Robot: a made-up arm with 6 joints.
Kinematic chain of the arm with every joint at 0, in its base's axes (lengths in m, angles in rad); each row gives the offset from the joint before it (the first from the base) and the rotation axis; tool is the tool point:
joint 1: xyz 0 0 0.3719 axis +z
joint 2: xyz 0 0 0 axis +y
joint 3: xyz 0 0 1.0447 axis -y
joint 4: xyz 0 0 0 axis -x
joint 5: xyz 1.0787 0 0 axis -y
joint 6: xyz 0 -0.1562 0 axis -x
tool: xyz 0 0 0
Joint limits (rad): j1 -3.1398..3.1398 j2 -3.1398..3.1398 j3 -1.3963..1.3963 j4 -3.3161..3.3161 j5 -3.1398..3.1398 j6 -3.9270..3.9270
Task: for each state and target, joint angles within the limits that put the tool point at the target. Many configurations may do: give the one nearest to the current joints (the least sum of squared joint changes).
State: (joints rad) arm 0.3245 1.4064 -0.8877 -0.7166 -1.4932 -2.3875
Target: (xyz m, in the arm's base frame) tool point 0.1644 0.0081 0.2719
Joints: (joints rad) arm 0.6945 0.4769 -1.3088 -0.8844 -1.4932 -2.3875
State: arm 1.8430 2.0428 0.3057 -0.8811 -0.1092 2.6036
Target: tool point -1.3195 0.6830 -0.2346
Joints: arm 2.7246 1.2219 0.2485 -0.9560 -0.1092 2.6036
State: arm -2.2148 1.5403 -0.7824 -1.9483 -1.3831 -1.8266
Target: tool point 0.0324 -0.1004 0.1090
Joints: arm -2.1719 1.3014 -1.1974 -2.1348 -1.3831 -1.8266
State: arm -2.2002 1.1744 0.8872 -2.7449 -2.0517 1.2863
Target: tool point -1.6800 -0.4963 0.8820
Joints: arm -2.9341 0.7325 0.5483 -2.6750 -2.0517 1.2863
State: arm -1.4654 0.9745 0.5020 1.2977 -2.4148 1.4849
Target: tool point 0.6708 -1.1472 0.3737
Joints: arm -1.0124 0.6440 -0.3668 1.3187 -2.4148 1.4849
